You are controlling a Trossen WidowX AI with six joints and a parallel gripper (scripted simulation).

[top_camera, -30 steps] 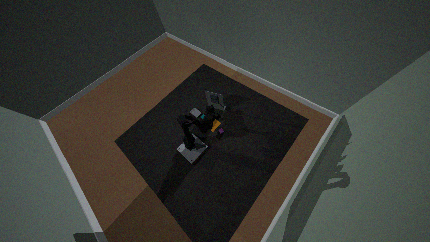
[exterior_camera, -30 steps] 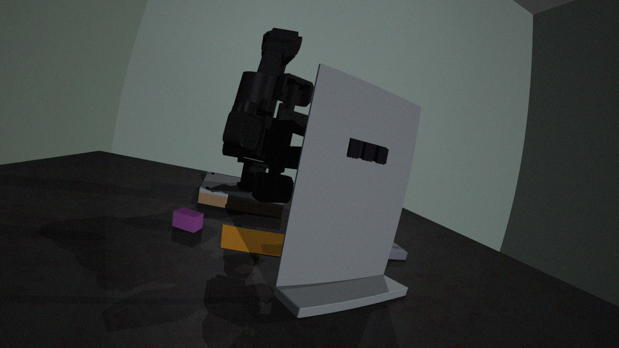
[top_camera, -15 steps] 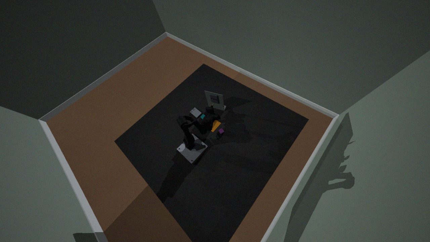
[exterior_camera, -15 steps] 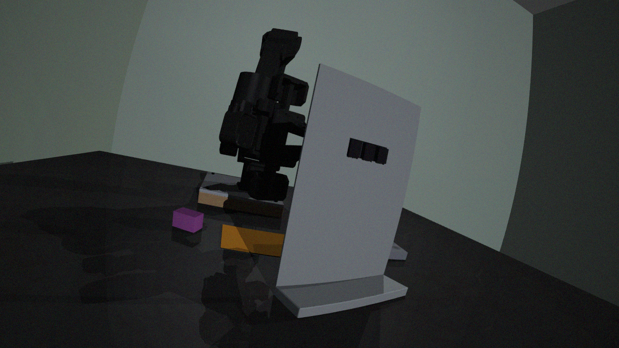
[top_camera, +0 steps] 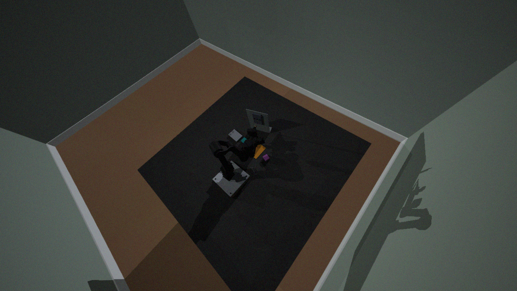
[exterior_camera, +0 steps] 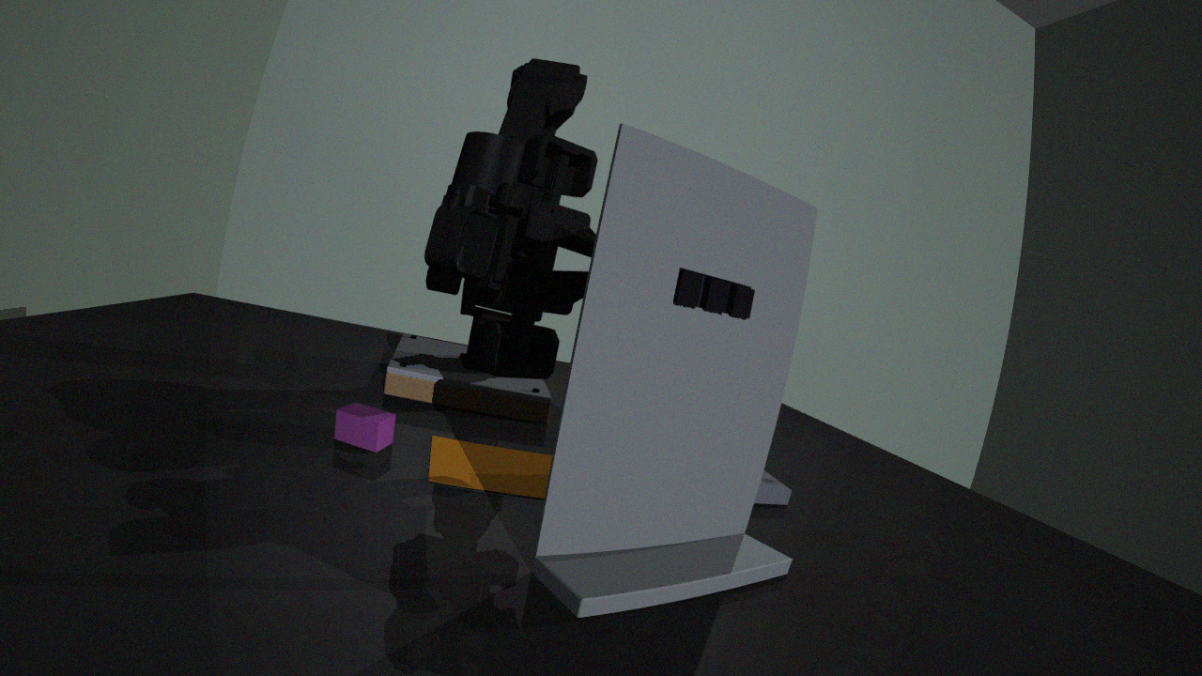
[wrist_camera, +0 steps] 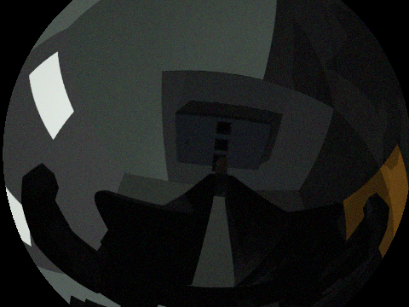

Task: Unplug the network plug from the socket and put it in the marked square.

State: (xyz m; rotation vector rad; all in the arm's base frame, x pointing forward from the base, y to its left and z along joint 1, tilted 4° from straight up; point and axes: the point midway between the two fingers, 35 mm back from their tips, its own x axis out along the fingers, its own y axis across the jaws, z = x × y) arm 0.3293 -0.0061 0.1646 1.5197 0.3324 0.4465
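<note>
My gripper tip is 9 cm past the orange marked square, 4 cm to the left of it and 18 cm above it. Also, from my gripper tip: upright panel: 9 cm ahead, 3 cm to the left, 6 cm below; flat grey tile: 7 cm behind, 18 cm to the left, 17 cm below.
</note>
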